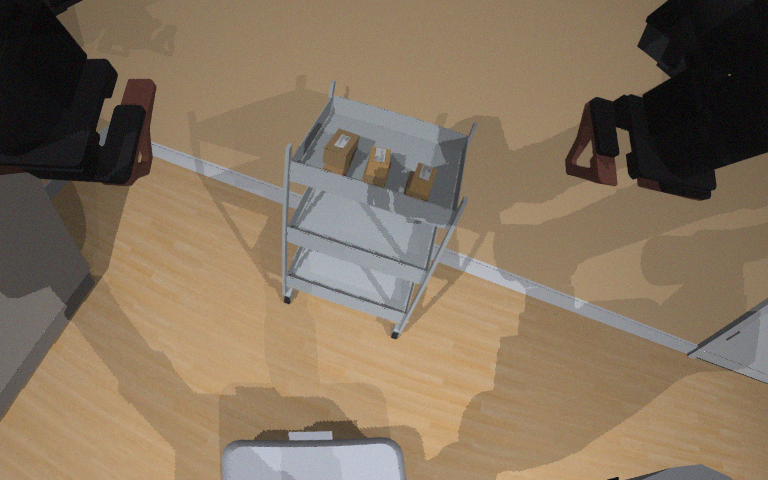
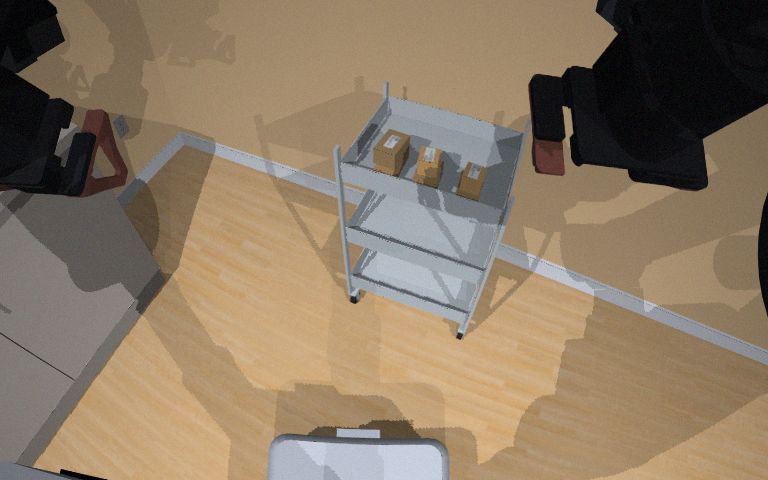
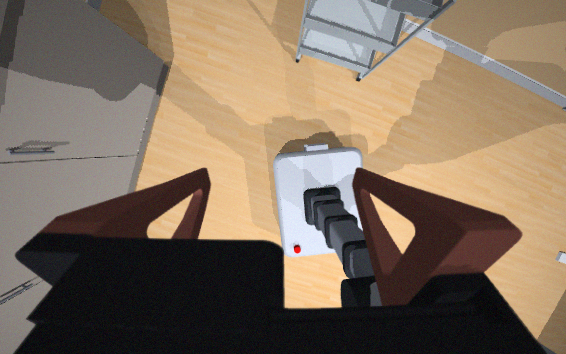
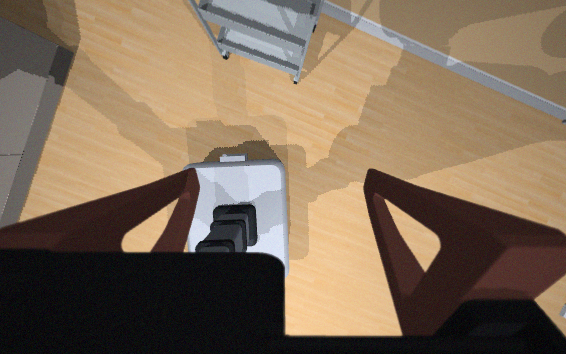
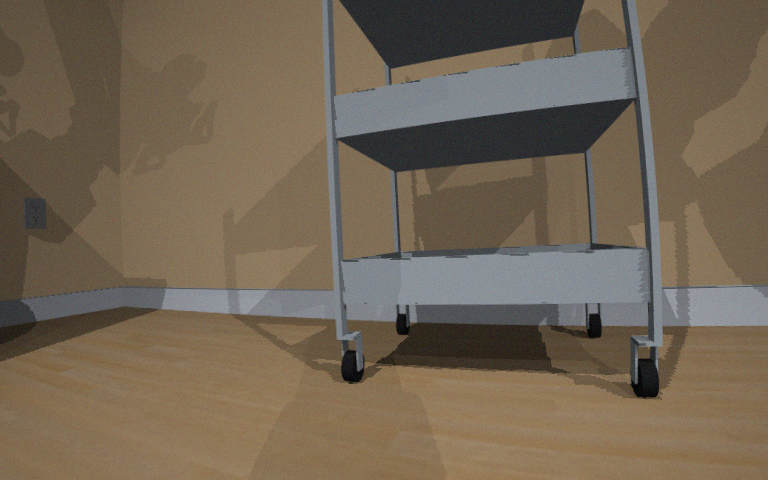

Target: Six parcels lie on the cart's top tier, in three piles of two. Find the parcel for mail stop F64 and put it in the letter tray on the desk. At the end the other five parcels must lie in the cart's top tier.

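Places are measured from the left arm's base along level axes (x up, y right, z ahead), in metres.
Where they show: left gripper, fingertip midpoint: (image 1: 97, 163) (image 2: 89, 176) (image 3: 281, 175); right gripper, fingertip midpoint: (image 1: 604, 173) (image 2: 585, 163) (image 4: 281, 177).
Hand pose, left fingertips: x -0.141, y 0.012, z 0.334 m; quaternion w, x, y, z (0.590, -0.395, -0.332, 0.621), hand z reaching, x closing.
After its pixels a point has its place.
The grey three-tier cart (image 1: 339, 178) @[x -0.690, y 0.301, z 0.860 m] (image 2: 385, 182) @[x -0.707, y 0.293, z 0.864 m] (image 5: 492, 277) @[x -1.242, y 0.392, z 0.826 m] stands ahead by the wall. On its top tier are three piles: a larger left parcel (image 1: 339, 150) @[x -0.646, y 0.299, z 0.915 m] (image 2: 390, 150) @[x -0.646, y 0.304, z 0.917 m], a middle parcel (image 1: 377, 164) @[x -0.656, y 0.392, z 0.881 m] (image 2: 428, 164) @[x -0.656, y 0.397, z 0.880 m] and a right parcel (image 1: 421, 182) @[x -0.658, y 0.495, z 0.827 m] (image 2: 471, 178) @[x -0.648, y 0.497, z 0.828 m]. White labels face up, too small to read. The lower parcels are mostly hidden. My left gripper (image 1: 148, 133) (image 3: 281, 175) @[x -0.141, y 0.012, z 0.334 m] is open and empty, left of the cart. My right gripper (image 4: 281, 177) @[x -0.133, y 0.458, z 0.342 m] is open and empty, right of the cart. The letter tray does not show.
Large grey furniture (image 1: 33, 226) @[x -0.882, y -0.664, z 0.852 m] (image 2: 113, 254) @[x -1.001, y -0.679, z 0.824 m] with seams stands at the left. The tan wall with a white baseboard (image 1: 504, 280) @[x -1.370, y 1.093, z 0.976 m] (image 2: 566, 271) @[x -1.325, y 1.048, z 0.998 m] runs behind the cart. A white panel (image 1: 741, 339) @[x -1.135, y 2.324, z 0.405 m] is at the far right. My white base (image 1: 314, 461) @[x -1.150, y 0.228, z 0.253 m] (image 2: 356, 461) @[x -1.150, y 0.223, z 0.244 m] is at the bottom.
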